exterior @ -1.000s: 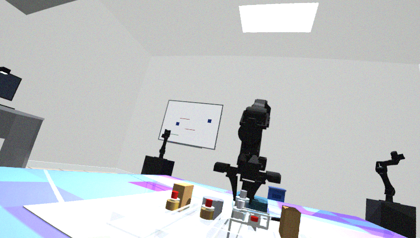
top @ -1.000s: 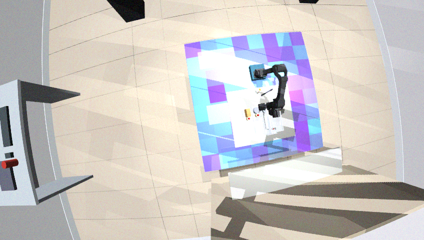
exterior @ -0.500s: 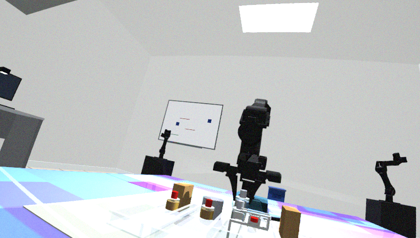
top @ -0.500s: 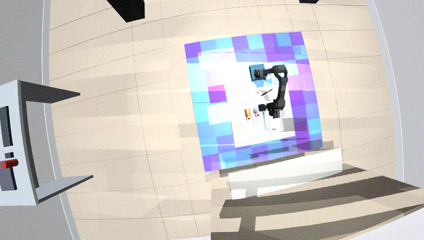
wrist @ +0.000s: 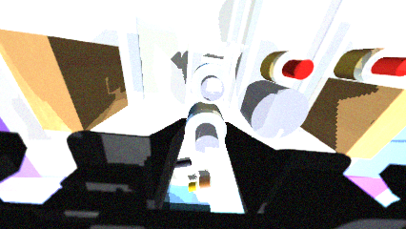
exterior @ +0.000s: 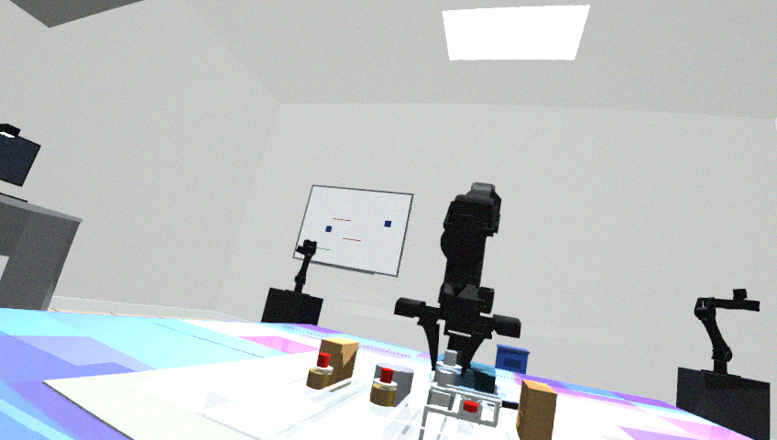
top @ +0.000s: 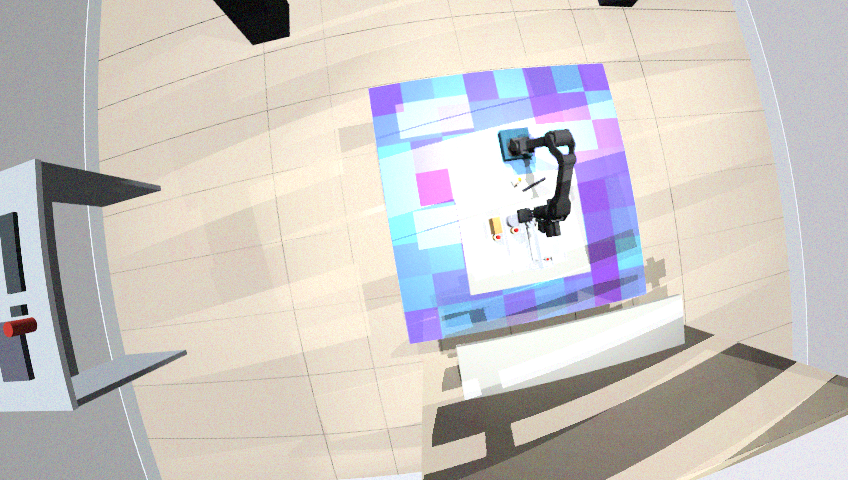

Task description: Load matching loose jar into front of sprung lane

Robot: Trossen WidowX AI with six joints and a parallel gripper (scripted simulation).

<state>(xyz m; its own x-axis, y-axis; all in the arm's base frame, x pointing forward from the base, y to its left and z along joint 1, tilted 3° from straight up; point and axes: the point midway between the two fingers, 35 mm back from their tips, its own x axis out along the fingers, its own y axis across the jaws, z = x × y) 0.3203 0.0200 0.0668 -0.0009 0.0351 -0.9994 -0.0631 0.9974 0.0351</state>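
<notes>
Now: gripper tip 20 mm short of the grey block, 80 mm to the left of it and 30 mm above it. The rest, counted from my gripper tip: pusher lane (150 mm ahead, 30 mm to the left, 40 mm below); then small red part (220 mm ahead, 50 mm to the left, 10 mm above).
</notes>
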